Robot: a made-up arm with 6 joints.
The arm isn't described. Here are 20 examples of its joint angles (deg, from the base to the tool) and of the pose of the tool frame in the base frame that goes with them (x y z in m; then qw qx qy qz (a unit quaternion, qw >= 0)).
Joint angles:
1: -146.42 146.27 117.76 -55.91 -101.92 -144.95
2: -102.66 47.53 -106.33 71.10 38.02 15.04
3: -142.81 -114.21 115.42 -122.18 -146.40 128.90
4: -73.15 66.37 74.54 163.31 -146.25 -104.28
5: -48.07 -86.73 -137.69 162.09 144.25 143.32
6: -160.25 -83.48 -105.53 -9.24 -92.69 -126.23
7: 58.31 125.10 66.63 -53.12 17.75 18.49
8: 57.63 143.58 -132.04 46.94 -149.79 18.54
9: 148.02 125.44 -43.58 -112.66 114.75 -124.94
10: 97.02 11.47 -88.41 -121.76 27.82 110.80
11: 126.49 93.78 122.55 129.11 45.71 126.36
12: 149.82 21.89 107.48 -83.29 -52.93 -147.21
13: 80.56 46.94 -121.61 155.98 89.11 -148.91
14: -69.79 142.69 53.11 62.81 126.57 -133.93
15: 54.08 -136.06 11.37 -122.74 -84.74 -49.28
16: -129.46 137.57 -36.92 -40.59 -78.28 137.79
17: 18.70 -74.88 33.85 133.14 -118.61 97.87
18: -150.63 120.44 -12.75 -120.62 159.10 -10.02
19: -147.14 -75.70 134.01 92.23 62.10 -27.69
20: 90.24 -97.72 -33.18 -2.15 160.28 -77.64
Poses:
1: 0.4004 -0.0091 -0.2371 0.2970 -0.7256 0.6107 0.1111
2: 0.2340 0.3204 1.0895 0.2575 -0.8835 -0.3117 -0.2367
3: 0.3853 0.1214 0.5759 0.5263 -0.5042 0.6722 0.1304
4: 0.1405 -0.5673 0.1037 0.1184 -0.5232 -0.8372 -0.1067
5: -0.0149 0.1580 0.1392 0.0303 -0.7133 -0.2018 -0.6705
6: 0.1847 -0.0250 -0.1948 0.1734 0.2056 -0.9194 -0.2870
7: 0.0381 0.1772 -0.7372 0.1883 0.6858 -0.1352 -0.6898
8: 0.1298 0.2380 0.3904 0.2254 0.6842 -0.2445 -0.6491
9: -0.6833 0.5878 0.1873 0.7505 0.5962 0.0337 0.2831
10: 0.1011 -0.7000 0.9725 0.6740 0.5466 -0.2951 -0.4000
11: -0.1863 -0.0085 -0.3653 0.5310 0.0978 0.6937 -0.4766
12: -0.7889 0.2168 0.3131 0.0986 0.2532 -0.5147 -0.8131
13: -0.1795 -0.2418 0.6469 0.1313 -0.5109 0.3778 0.7610
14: 0.2074 -0.0146 -0.4682 0.8917 -0.0845 -0.3966 0.2013
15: -0.7587 -0.6454 -0.2363 0.2095 0.0703 -0.7069 0.6719
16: -0.4924 -0.8781 0.0417 0.7390 -0.3044 -0.2425 -0.5499
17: -0.6477 -0.3031 0.9317 0.3050 -0.9344 0.1693 -0.0728
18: -0.7264 -0.3373 -0.0276 0.1963 -0.8660 -0.4286 -0.1667
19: 0.0327 -0.2318 0.8958 0.6275 -0.4316 0.2039 -0.6152
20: -0.0958 -0.8041 0.0505 0.4337 -0.5632 -0.6474 -0.2749
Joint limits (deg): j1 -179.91..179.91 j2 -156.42..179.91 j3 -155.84..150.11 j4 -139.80..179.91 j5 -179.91..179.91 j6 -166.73..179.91
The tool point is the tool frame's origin. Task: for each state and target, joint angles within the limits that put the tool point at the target. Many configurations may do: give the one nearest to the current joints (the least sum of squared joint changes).
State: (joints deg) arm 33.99 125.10 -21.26 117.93 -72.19 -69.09
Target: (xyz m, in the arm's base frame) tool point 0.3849 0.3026 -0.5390
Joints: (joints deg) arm 53.58 148.96 -2.88 124.81 -122.88 -65.01
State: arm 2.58 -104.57 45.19 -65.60 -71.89 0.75
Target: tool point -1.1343 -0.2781 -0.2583
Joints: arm 24.08 -123.63 10.85 -58.94 -30.36 -3.15
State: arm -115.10 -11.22 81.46 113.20 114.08 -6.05
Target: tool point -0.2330 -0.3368 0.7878
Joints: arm -144.04 -7.57 115.45 114.44 138.33 -8.56
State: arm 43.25 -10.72 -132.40 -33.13 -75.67 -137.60
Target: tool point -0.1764 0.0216 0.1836
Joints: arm 48.16 -6.11 -149.69 -15.43 -100.17 -140.70
